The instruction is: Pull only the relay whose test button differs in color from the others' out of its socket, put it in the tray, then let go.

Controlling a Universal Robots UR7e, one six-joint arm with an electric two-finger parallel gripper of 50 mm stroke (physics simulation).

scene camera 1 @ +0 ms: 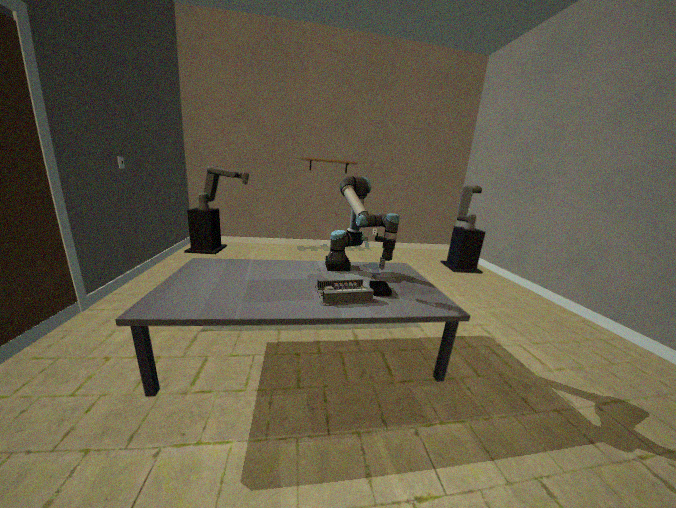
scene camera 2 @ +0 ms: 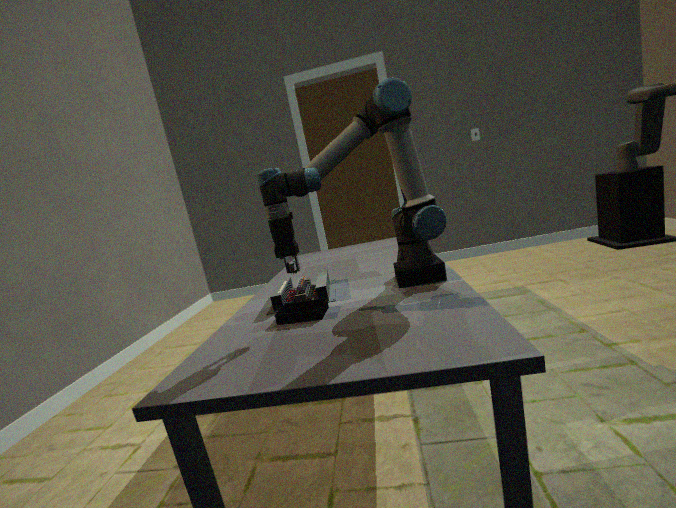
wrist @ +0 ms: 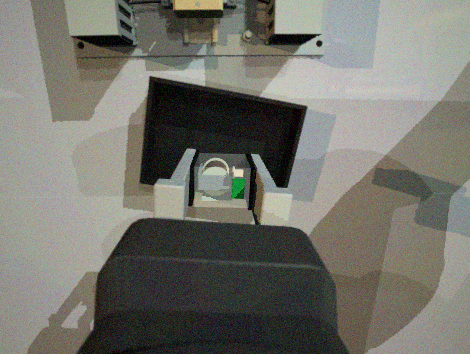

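Observation:
My gripper is shut on a relay, a clear-cased block with a green test button on its top. The relay is held up off the table. The black open tray stands on the table beside the end of the relay panel. In the wrist view the relay overlaps the tray's near part, and the visible tray floor is bare. How high the relay hangs above the tray is hard to tell. The relays left in the panel are too small to read in the scene views.
Two grey wire ducts run along the panel's sides, with a yellowish end piece between them. The panel and tray rest on the grey table. Two other arms stand on dark pedestals away from the table.

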